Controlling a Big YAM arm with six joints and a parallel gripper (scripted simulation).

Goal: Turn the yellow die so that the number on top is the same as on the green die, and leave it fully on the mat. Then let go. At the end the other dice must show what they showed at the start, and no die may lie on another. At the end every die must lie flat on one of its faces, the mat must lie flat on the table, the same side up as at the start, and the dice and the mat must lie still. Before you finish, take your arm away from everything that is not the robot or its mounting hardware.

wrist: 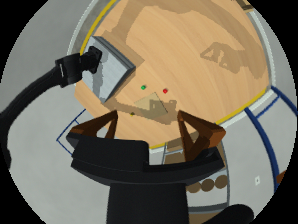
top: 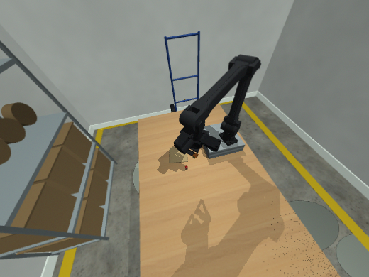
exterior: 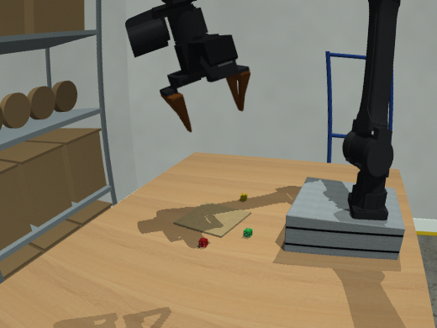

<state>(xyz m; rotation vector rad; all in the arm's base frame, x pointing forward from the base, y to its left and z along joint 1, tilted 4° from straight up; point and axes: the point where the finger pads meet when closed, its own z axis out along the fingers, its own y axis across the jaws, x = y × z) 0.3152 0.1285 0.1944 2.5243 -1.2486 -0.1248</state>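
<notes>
Now: hand 2 cm short of the yellow die, 31 cm to the left of it and 29 cm above it. From my hand the other things lie so: red die (6 cm ahead, 6 cm to the right, 29 cm below); then green die (3 cm behind, 12 cm to the right, 29 cm below); then tan mat (7 cm ahead, 19 cm to the right, 29 cm below).
</notes>
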